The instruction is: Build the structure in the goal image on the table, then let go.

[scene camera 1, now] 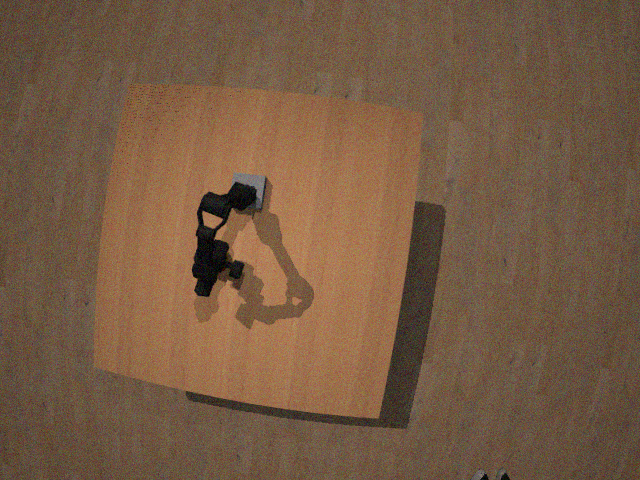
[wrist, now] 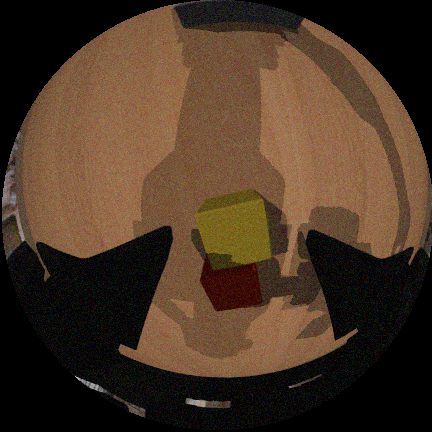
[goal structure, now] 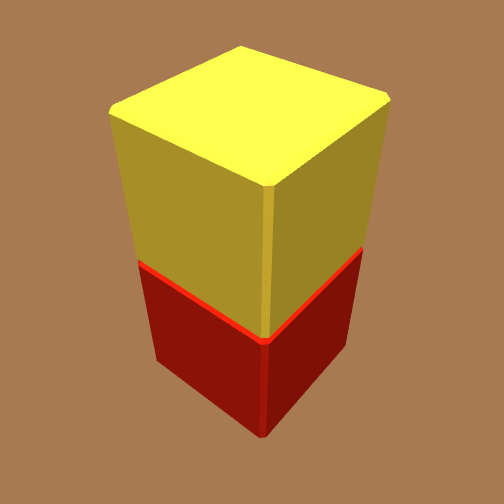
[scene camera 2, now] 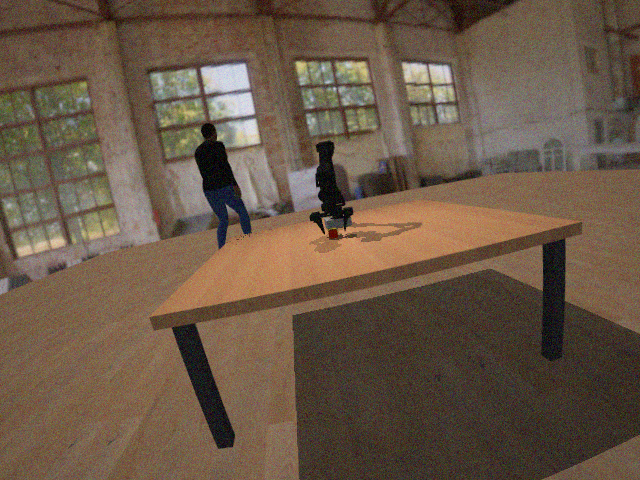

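Note:
A yellow cube lies on the table in the wrist view, close beside a red cube below it in that view. The red cube is in shadow. In scene camera 2 the yellow cube is mostly hidden behind the red one, with a thin strip showing. Whether the cubes touch is hard to tell. My gripper is open wide and empty, with one finger on each side of the cubes and apart from them. In scene camera 1 the arm hides both cubes.
The wooden table carries the arm's grey base, beyond the cubes from scene camera 2. A person stands behind the table. Arm shadows cross the table top.

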